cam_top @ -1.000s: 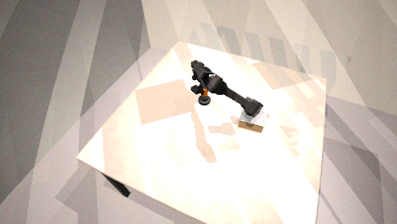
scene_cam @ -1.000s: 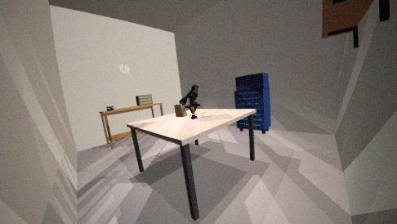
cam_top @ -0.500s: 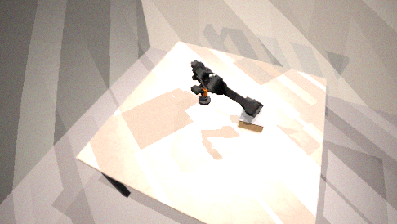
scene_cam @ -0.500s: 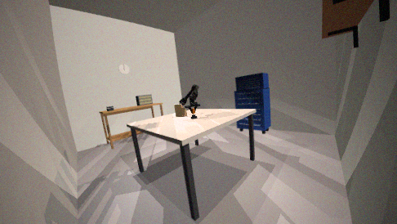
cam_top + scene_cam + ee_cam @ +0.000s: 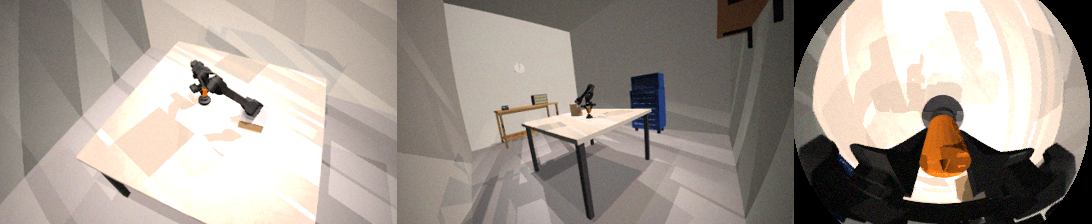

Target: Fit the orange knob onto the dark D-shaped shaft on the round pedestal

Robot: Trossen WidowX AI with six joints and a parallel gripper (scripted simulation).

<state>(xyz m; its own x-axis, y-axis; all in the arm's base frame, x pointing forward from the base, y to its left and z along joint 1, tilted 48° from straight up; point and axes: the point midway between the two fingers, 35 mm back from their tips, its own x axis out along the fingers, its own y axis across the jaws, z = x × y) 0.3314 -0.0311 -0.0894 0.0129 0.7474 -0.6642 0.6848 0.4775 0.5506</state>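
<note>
Now: gripper tip 20 mm below the orange knob. From my gripper tip the other things lie so: dark round pedestal: 40 mm below.
</note>
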